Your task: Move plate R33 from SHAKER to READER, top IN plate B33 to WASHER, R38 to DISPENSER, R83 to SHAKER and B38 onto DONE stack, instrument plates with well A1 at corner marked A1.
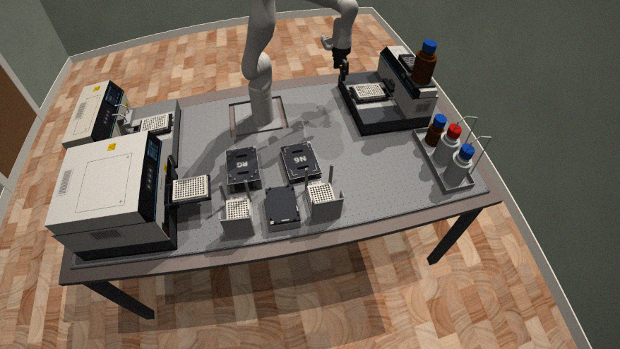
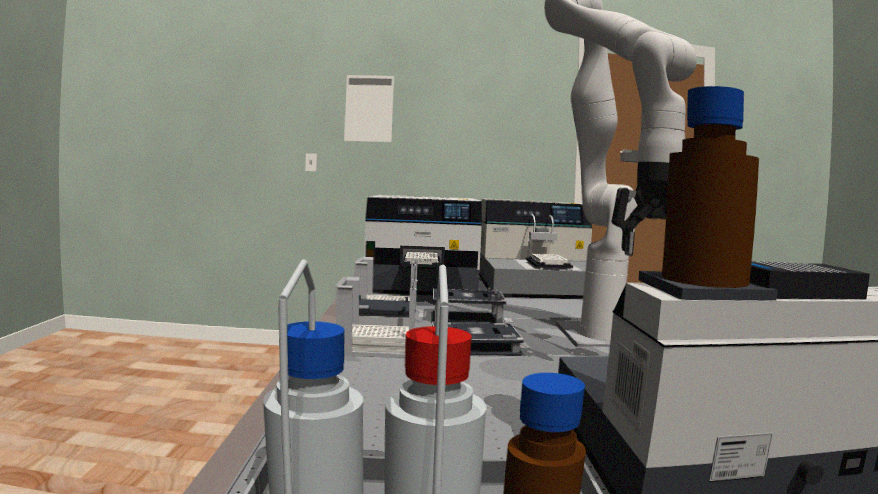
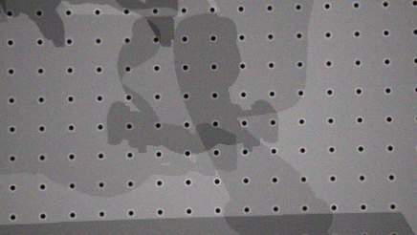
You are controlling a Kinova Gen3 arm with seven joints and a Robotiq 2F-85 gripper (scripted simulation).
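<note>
Right now my hand is 150 mm to the right of the dispenser nest, 140 mm above it and 20 mm past it. Also, from my hand: regrip nest RG: 420 mm to the right, 280 mm ahead, 160 mm below; then recovery nest N6: 270 mm ahead, 200 mm to the right, 190 mm below; then brown bottle: 330 mm to the left, 80 mm ahead, 70 mm above.
</note>
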